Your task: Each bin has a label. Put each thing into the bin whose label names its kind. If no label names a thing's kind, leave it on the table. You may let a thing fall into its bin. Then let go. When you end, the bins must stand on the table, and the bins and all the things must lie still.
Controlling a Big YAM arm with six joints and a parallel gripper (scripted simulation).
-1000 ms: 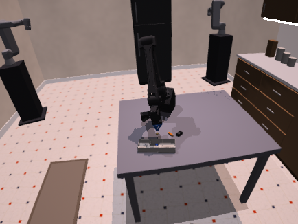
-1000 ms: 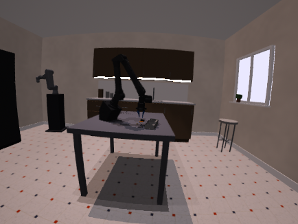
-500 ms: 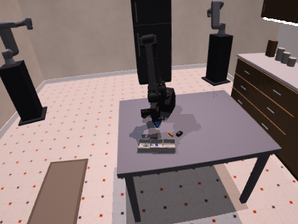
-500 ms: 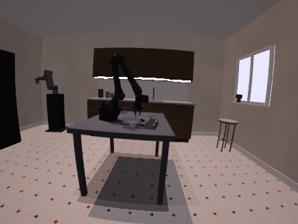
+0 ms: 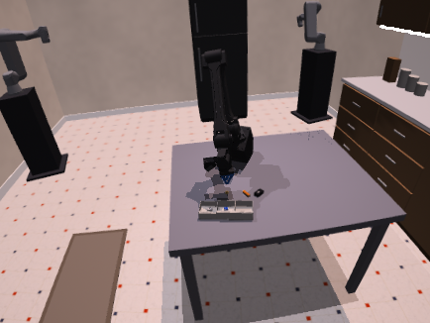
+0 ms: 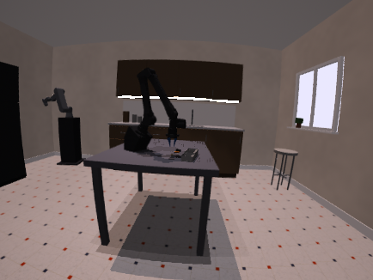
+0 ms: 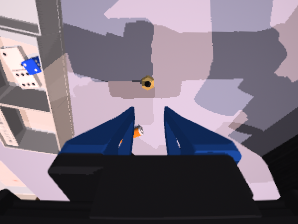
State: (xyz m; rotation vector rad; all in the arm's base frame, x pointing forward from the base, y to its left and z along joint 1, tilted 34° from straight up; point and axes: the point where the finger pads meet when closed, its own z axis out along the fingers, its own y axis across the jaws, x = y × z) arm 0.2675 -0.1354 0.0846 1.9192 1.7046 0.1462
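Right now the small brass nut is 7 cm below my hand. From my hand the other things lie so: white domino: 15 cm ahead, 7 cm below, 6 cm to the right; then orange cylinder: 9 cm to the left, 7 cm below, 5 cm ahead; then blue die: 13 cm ahead, 6 cm to the right, 6 cm below.
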